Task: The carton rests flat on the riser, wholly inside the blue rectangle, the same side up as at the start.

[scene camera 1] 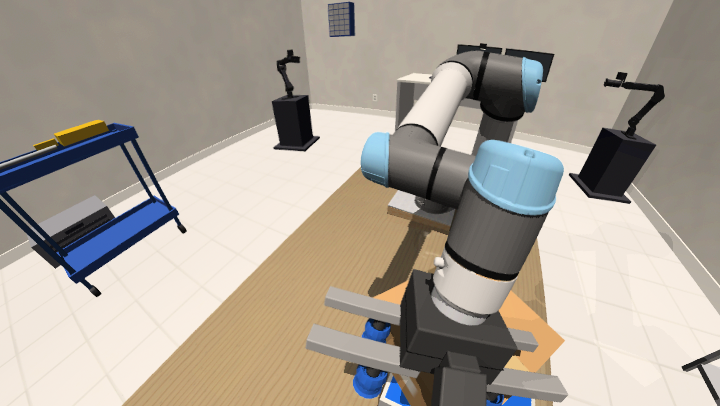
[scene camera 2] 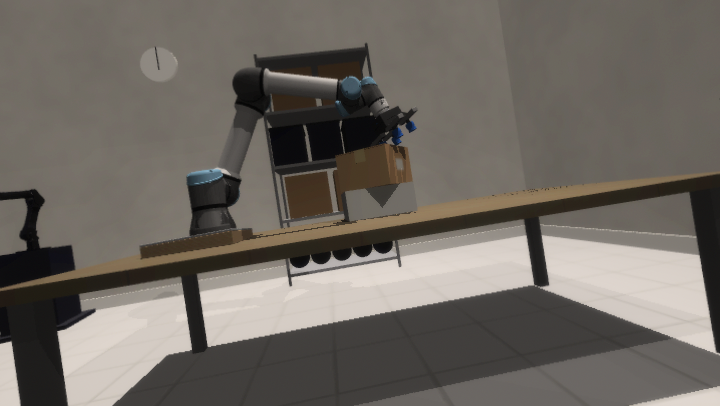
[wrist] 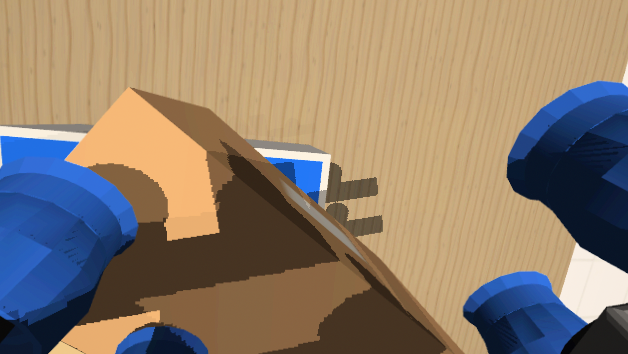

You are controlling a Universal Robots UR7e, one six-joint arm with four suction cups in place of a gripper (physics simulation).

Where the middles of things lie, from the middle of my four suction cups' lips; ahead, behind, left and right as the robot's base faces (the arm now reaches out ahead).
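The brown carton (scene camera 1: 516, 314) is 7 cm to the left of my suction cup, 9 cm behind it and 11 cm below it. The riser (scene camera 2: 360, 204) is 9 cm behind my suction cup as well, but it is 12 cm to the left of it and 25 cm below it.
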